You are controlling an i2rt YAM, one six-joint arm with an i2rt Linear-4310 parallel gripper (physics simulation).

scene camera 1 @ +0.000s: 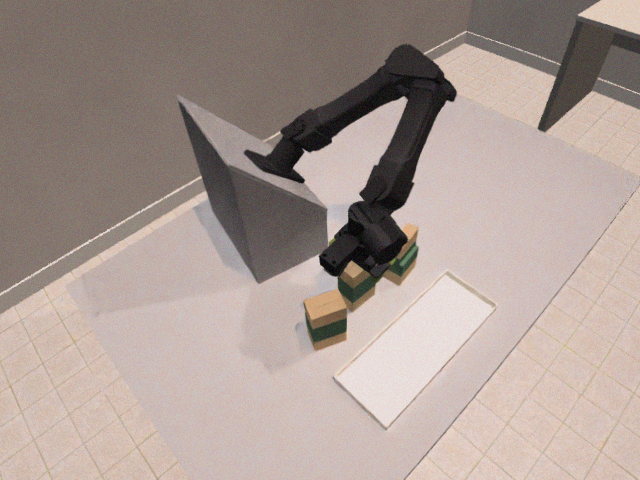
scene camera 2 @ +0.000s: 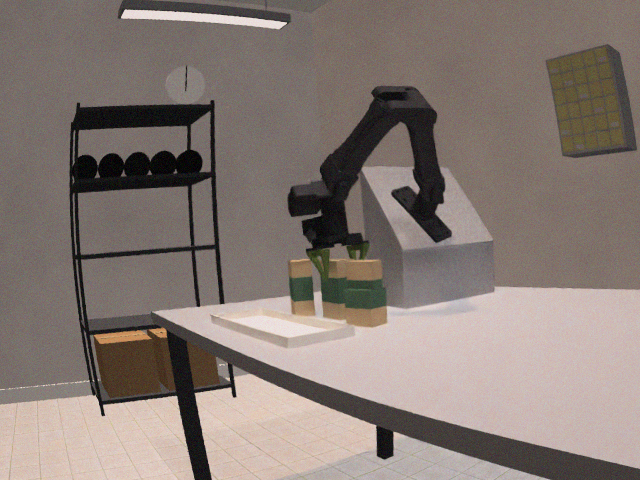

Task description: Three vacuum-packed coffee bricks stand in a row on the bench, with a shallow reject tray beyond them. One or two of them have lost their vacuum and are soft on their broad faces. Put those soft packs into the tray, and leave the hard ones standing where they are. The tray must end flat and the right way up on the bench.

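Places are measured from the arm's base along level axes (x back, y down, z right), in metres.
Pixels of known places: gripper, between the fingertips: (scene camera 1: 361, 269) (scene camera 2: 342, 278); arm's base, origin of its link: (scene camera 1: 275, 169) (scene camera 2: 421, 214).
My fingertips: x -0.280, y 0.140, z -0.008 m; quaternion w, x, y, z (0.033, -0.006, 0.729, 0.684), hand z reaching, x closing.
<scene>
Ahead of a thing's pixels: the offset from my fingertips to its top centre. "*": to the spot under its first point.
Three tan packs with green bands stand upright in a row: the near pack @[dx -0.032, dy -0.044, dz +0.142 m] (scene camera 1: 326, 320) (scene camera 2: 301, 287), the middle pack @[dx -0.003, dy -0.044, dz +0.015 m] (scene camera 1: 356, 290) (scene camera 2: 333, 293) and the far pack (scene camera 1: 405, 260) (scene camera 2: 366, 298), whose green band juts out on the tray side. The white tray @[* dx -0.191, dy +0.079, dz -0.194 m] (scene camera 1: 471, 288) (scene camera 2: 320, 337) lies flat and upright beyond the row, with no pack in it. My gripper (scene camera 1: 361, 262) (scene camera 2: 338, 260) is open and points down at the top of the middle pack, one green finger on the tray side, the other on the opposite side. The wrist hides part of the fingers in scene camera 1; contact cannot be told.
A grey wedge-shaped block (scene camera 1: 281, 232) (scene camera 2: 447, 271) stands behind the packs, with the arm's base plate (scene camera 1: 273, 167) (scene camera 2: 421, 214) on its slope. The bench's edge (scene camera 2: 320, 390) runs beyond the tray. A black shelf rack (scene camera 2: 142, 116) stands away from the bench.
</scene>
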